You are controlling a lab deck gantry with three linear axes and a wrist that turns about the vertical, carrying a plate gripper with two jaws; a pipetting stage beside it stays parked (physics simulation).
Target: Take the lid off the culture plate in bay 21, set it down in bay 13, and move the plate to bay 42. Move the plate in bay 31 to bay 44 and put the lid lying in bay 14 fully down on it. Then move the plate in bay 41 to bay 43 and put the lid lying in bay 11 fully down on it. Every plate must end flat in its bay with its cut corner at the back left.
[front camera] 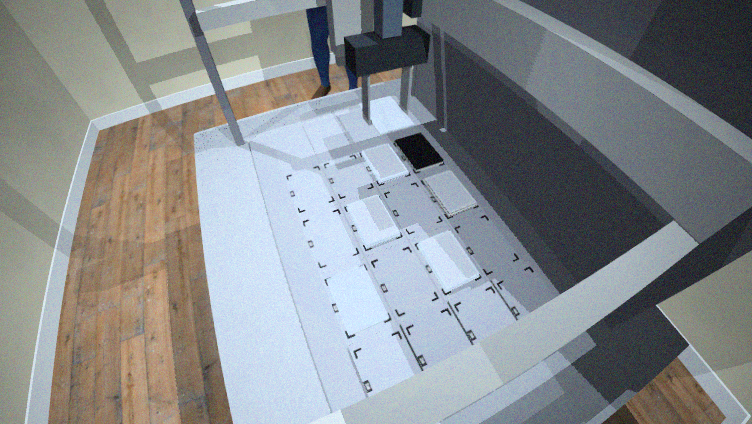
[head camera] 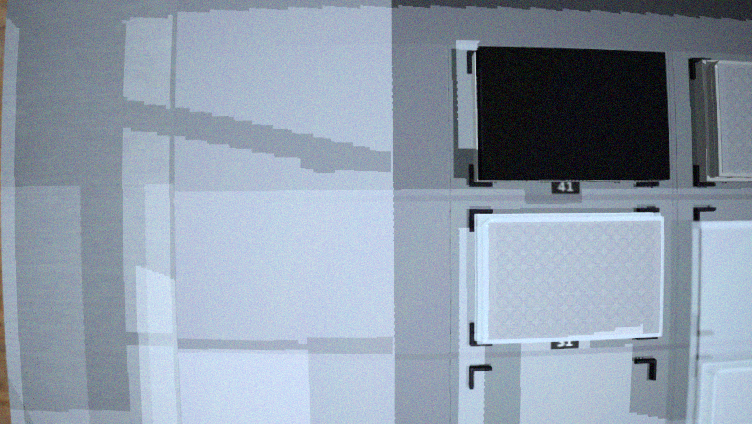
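Seen in the pictures: gripper, fingertip midpoint: (front camera: pixel 385 116); robot's base at its link origin: (front camera: pixel 287 177).
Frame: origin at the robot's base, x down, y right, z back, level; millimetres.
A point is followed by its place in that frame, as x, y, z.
Note:
My gripper (front camera: pixel 386 116) @(-160, -257, -64) is open, above the deck beyond the far end of the bays; its jaws do not show in the head view. A black plate (front camera: pixel 419 151) @(-17, -362, -73) (head camera: pixel 572 113) @(-17, -364, -60) lies in bay 41. A pale plate (front camera: pixel 385 162) @(-14, -257, -72) (head camera: pixel 574 279) @(-14, -257, -62) lies flat in bay 31. Another pale plate (front camera: pixel 450 193) @(-14, -359, -238) (head camera: pixel 736 118) @(-14, -364, -182) lies in bay 42, partly cut off in the head view. The removed lid (front camera: pixel 358 299) @(-8, -45, -397) lies in bay 13 as a thin bright sheet. I cannot make out the lids in bays 11 and 14 against the bright deck. No plate shows in bay 21.
Two more pale plates stand in bay 22, a near-left plate (front camera: pixel 372 221) (head camera: pixel 734 395), and in bay 33, a nearer plate (front camera: pixel 447 260) @(-14, -252, -397). A slanted post (front camera: pixel 215 79) @(-218, 102, 207) stands at the far left. A pale frame beam (front camera: pixel 516 326) @(-400, -94, -609) crosses the near right. A person's legs (front camera: pixel 318 47) show behind the deck.

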